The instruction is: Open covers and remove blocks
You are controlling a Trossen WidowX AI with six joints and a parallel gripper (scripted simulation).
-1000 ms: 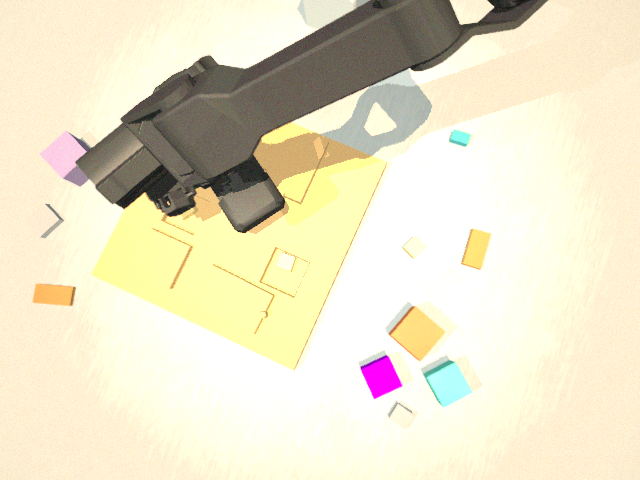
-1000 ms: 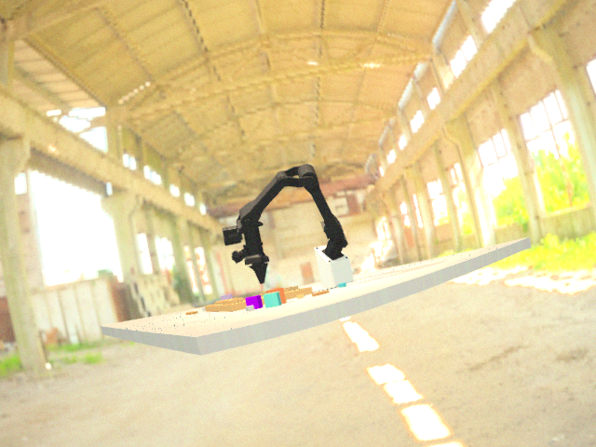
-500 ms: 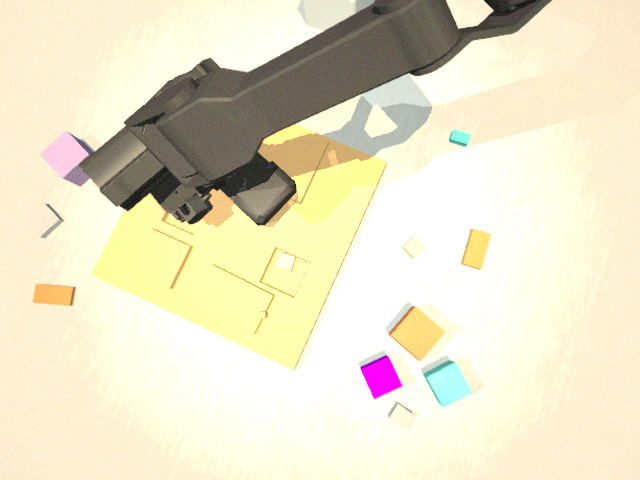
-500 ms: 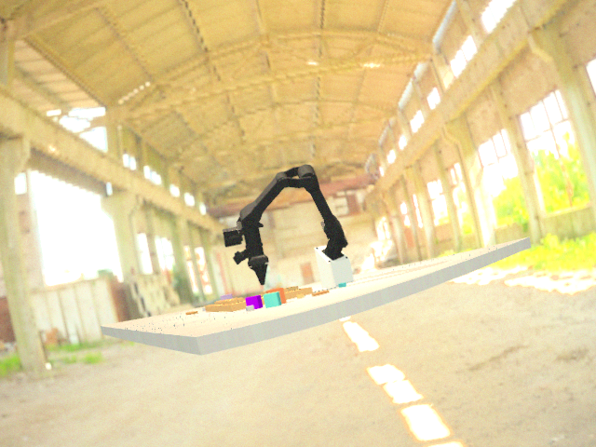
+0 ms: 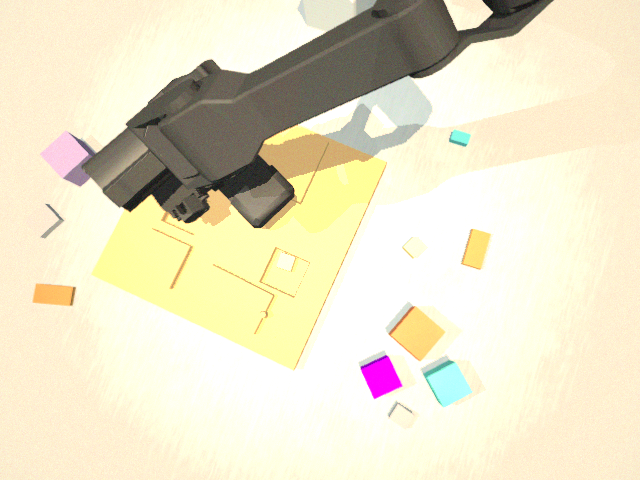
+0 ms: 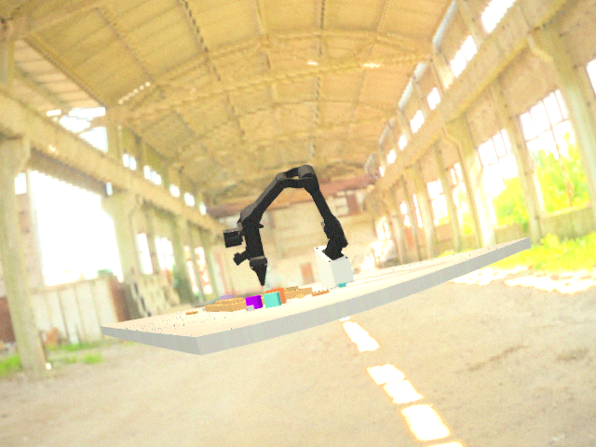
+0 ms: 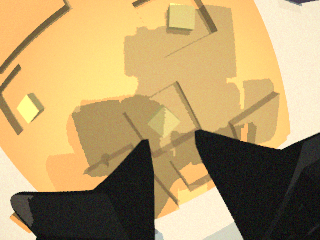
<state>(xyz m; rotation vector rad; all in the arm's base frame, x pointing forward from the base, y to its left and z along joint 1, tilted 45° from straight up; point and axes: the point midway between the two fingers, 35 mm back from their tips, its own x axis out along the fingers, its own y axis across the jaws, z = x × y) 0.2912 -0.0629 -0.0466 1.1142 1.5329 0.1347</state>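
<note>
Now: the yellow puzzle board 4 cm ahead of my gripper tip, 1 cm to the right of it and 4 cm below it. The rest, counted from my gripper tip: orange cube: 15 cm ahead, 26 cm to the left, 3 cm below; lilac block: 2 cm ahead, 23 cm to the right, 3 cm below; cyan piece: 12 cm behind, 27 cm to the left, 5 cm below.
</note>
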